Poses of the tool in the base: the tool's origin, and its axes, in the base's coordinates. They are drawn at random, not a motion.
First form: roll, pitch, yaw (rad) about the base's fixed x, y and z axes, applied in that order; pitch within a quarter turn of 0, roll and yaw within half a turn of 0; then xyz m.
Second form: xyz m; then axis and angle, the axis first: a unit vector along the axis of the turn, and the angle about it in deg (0 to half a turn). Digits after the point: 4 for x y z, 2 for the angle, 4 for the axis.
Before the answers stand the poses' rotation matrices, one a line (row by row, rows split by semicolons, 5 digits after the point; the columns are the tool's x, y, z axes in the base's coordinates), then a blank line. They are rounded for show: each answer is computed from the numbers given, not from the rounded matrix.
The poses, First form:
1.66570 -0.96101 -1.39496 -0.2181 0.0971 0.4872
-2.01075 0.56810 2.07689 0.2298 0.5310 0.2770
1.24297 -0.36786 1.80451 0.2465 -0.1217 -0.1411
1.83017 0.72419 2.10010 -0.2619 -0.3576 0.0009
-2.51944 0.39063 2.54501 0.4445 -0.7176 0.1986
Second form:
0.10018 -0.23606 -0.96656; -0.56386 0.78692 -0.25063; 0.81977 0.57012 -0.05427
-0.40862 0.60849 -0.68027; 0.73726 -0.21931 -0.63902; -0.53803 -0.76265 -0.35900
-0.21610 -0.23438 0.94782; 0.90773 -0.40578 0.10661; 0.35962 0.88341 0.30044
-0.37821 -0.10196 0.92009; 0.64654 0.68224 0.34137; -0.66253 0.72398 -0.19211
-0.76494 0.64012 -0.07145; 0.51950 0.54758 -0.65596; -0.38077 -0.53888 -0.75141

-0.2181 0.0971 0.4872 0.4118 -0.8963 -0.1645 94.79
0.2298 0.5310 0.2770 -0.5416 -0.6232 0.5642 173.45
0.2465 -0.1217 -0.1411 0.5174 0.3918 0.7608 131.35
-0.2619 -0.3576 0.0009 0.2135 0.8831 0.4177 116.36
0.4445 -0.7176 0.1986 0.3325 0.8786 -0.3426 169.86

